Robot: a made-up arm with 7 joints. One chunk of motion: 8 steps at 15 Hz.
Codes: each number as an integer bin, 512 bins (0 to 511) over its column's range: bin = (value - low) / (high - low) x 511, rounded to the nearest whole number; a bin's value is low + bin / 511 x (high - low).
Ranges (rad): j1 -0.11..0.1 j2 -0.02..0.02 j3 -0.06..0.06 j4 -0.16..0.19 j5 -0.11..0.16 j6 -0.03..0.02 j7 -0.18..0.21
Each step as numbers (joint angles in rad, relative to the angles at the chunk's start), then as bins.
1 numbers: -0.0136 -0.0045 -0.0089 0.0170 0.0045 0.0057 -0.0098
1 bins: 235 198 218 258 217 365 223
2 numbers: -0.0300 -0.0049 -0.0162 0.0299 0.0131 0.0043 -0.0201
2 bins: 195 193 187 277 233 351 210
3 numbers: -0.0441 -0.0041 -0.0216 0.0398 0.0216 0.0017 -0.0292
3 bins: 160 203 164 292 249 324 198
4 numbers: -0.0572 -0.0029 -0.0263 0.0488 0.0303 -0.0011 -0.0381
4 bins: 128 218 144 305 266 295 186
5 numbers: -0.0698 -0.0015 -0.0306 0.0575 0.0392 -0.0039 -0.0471
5 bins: 98 236 125 318 282 267 174
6 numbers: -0.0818 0.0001 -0.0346 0.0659 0.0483 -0.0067 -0.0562
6 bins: 69 257 108 330 300 238 162
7 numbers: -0.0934 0.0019 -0.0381 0.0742 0.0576 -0.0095 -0.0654
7 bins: 40 280 93 342 317 210 150
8 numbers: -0.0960 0.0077 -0.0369 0.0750 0.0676 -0.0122 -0.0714
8 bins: 34 354 98 343 336 182 142
